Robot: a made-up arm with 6 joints. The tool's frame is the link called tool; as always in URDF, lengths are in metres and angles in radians. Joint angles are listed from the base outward. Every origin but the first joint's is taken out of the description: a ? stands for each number. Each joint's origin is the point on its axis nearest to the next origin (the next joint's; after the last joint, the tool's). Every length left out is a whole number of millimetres.
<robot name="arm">
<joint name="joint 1" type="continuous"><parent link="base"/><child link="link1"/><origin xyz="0.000 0.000 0.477" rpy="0.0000 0.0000 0.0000"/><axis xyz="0 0 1"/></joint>
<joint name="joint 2" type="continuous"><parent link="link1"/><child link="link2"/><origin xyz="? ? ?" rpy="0.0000 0.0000 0.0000"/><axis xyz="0 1 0"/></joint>
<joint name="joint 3" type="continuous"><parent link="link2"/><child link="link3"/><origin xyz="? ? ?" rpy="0.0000 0.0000 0.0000"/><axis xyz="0 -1 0"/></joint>
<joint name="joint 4" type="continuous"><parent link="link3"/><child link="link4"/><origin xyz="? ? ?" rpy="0.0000 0.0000 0.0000"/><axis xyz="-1 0 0"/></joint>
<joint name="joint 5" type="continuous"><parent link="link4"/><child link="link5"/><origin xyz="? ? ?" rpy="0.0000 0.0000 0.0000"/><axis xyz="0 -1 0"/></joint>
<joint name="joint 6" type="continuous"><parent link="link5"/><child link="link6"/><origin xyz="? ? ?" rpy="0.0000 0.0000 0.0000"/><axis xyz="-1 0 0"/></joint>
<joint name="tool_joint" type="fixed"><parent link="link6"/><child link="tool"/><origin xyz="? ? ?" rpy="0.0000 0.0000 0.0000"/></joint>
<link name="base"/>
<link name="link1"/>
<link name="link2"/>
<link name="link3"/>
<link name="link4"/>
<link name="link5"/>
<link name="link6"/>
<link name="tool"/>
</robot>
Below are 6 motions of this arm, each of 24 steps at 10 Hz.
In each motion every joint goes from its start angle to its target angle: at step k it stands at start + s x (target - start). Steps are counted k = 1, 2, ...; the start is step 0. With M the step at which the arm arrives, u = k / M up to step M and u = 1 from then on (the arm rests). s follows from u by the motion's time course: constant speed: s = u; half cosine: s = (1 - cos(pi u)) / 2; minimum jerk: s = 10 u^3 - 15 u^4 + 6 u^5.
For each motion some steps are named. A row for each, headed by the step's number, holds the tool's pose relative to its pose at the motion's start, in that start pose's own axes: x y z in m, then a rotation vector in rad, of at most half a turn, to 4 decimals.
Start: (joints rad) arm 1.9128 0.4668 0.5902 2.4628 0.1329 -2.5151
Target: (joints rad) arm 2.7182 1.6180 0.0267 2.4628 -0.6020 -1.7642
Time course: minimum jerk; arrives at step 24
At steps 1, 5, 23, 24:
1: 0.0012 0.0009 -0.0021 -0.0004 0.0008 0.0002
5: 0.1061 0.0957 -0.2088 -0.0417 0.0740 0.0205
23: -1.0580 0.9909 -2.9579 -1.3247 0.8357 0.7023
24: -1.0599 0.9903 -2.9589 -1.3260 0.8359 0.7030

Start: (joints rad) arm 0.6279 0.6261 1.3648 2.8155 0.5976 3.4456
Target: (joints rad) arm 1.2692 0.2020 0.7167 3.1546 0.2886 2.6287
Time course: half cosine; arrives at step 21
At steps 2, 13, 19, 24:
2: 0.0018 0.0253 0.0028 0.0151 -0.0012 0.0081
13: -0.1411 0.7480 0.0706 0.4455 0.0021 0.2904
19: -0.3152 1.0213 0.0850 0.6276 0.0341 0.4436
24: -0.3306 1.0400 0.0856 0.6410 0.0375 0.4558

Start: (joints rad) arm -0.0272 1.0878 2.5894 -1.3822 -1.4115 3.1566
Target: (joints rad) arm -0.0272 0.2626 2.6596 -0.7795 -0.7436 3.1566
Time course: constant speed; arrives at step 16
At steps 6, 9, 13, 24:
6: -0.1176 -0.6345 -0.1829 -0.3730 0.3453 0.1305
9: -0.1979 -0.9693 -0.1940 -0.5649 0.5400 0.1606
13: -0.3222 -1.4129 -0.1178 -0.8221 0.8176 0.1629
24: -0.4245 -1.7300 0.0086 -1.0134 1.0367 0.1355

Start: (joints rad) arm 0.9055 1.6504 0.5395 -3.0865 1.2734 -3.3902
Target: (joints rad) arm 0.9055 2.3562 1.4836 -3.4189 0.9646 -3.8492
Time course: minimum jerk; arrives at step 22
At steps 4, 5, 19, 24:
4: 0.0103 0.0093 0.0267 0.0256 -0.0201 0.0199
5: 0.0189 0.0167 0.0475 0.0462 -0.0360 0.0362
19: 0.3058 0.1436 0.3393 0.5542 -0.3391 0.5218
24: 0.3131 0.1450 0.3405 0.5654 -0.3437 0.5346

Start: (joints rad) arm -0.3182 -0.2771 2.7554 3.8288 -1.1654 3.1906
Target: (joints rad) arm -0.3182 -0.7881 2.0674 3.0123 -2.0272 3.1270
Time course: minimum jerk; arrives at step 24
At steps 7, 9, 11, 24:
7: 0.0272 -0.0139 -0.0585 0.0660 -0.1041 -0.1167
9: 0.0480 -0.0290 -0.1033 0.1065 -0.1867 -0.2160
11: 0.0711 -0.0503 -0.1539 0.1392 -0.2830 -0.3394
24: 0.1447 -0.1460 -0.3108 0.0875 -0.6239 -0.8403

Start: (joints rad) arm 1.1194 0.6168 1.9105 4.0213 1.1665 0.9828
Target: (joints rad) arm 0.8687 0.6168 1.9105 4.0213 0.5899 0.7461
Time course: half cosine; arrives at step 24
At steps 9, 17, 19, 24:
9: 0.0484 0.0375 0.0487 0.0495 0.0361 0.1732
17: 0.1070 0.0986 0.1307 0.0995 0.1268 0.4381
19: 0.1154 0.1098 0.1462 0.1046 0.1482 0.4850
24: 0.1239 0.1222 0.1637 0.1087 0.1738 0.5363

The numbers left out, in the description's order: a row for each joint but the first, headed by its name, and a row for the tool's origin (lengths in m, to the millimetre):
joint 2: 0.190 0.000 0.000
joint 3: 0.000 0.000 1.060
joint 4: 1.392 0.000 0.226
joint 5: 0.000 0.000 0.000
joint 6: 0.166 0.000 0.000
tool: 0.000 0.000 0.000

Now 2 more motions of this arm.
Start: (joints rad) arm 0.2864 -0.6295 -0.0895 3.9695 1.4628 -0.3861
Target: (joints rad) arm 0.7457 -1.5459 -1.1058 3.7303 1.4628 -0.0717
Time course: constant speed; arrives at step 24
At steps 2, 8, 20, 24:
2: -0.0106 -0.0071 0.0841 -0.0504 0.0016 -0.0461
8: -0.0044 -0.0375 0.3415 -0.2042 0.0118 -0.1820
20: 0.1389 -0.1816 0.8425 -0.5220 0.0546 -0.4429
24: 0.2071 -0.2645 0.9967 -0.6304 0.0753 -0.5267

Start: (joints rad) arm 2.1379 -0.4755 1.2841 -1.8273 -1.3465 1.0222
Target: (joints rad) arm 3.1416 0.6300 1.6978 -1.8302 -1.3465 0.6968
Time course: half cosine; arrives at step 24
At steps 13, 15, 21, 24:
13: -0.0994 -0.5889 -0.9122 0.6673 -0.4413 0.2118
15: 0.0350 -0.6055 -1.1357 0.8156 -0.5180 0.2967
21: 0.4678 -0.4659 -1.5169 1.1241 -0.6471 0.5239
24: 0.5393 -0.4268 -1.5549 1.1658 -0.6608 0.5607

